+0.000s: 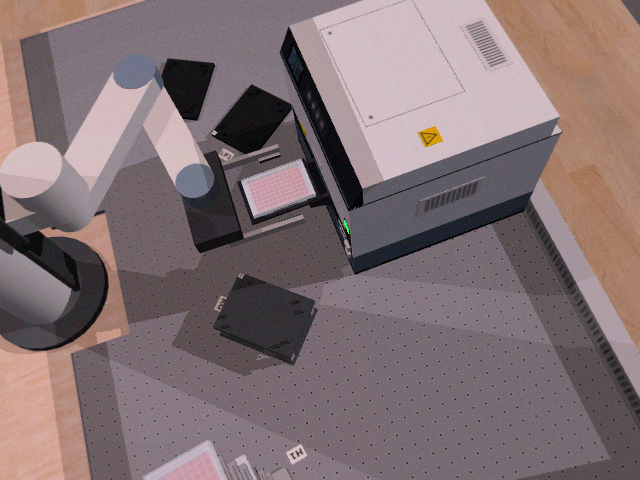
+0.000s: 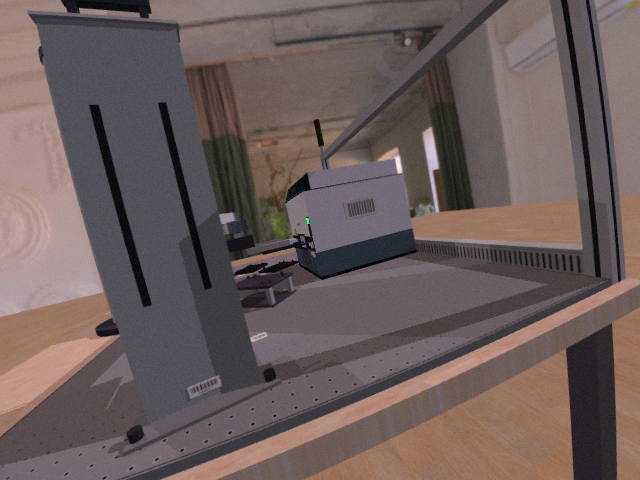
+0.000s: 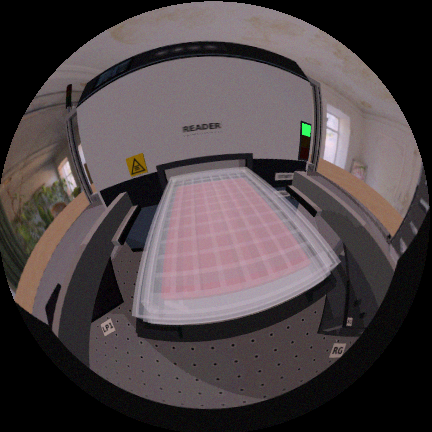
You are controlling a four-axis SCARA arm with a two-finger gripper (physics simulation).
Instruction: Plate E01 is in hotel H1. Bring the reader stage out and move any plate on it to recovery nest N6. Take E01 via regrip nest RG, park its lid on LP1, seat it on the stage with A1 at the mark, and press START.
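Places are measured from the arm's base along level axes (x ahead, y left, z up), in centimetres.
Pixels of known places: gripper, fingertip midpoint: (image 1: 291,182) (image 2: 286,241) (image 3: 214,184); arm's base, link origin: (image 1: 51,293).
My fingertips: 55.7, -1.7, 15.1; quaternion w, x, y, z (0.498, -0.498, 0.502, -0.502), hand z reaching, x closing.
Ahead of a thing's pixels: the offset from my fingertips to its middle, as dx, dy, dz. "pt": to the spot under its first point.
A clear-topped plate with pink wells {-2.7, -0.1, -0.1} (image 1: 279,188) (image 3: 230,235) sits on the black reader stage {pt -9.5, +0.9, -1.4} (image 3: 225,328), which is out in front of the reader {+24.9, +0.8, +3.7} (image 1: 392,67) (image 2: 361,217) (image 3: 200,100). My gripper (image 1: 286,183) (image 3: 214,184) is open, with one finger along each long side of this plate and a gap on both sides. The black regrip nest RG {-13.2, -21.0, -10.3} (image 1: 263,317) (image 2: 263,281) stands on posts. The black nest LP1 {-2.9, +26.7, -12.8} (image 1: 253,118) lies beside the stage. Another pink plate {pt -24.1, -49.0, +29.1} (image 1: 188,469) shows at the bottom edge by the H1 label {pt -15.4, -46.5, -13.8} (image 1: 296,453); its name cannot be read.
Another black nest {-16.4, +41.9, -12.9} (image 1: 191,85) lies behind the arm; its label is hidden. A tall grey tower {-23.5, -57.5, +12.4} (image 2: 129,180) stands near the table's front edge. A frame post {+46.7, -68.8, +13.9} (image 2: 589,155) rises at the right. A green light {pt +6.3, -15.6, +6.3} (image 1: 346,226) (image 2: 308,220) (image 3: 306,130) shows on the reader's front.
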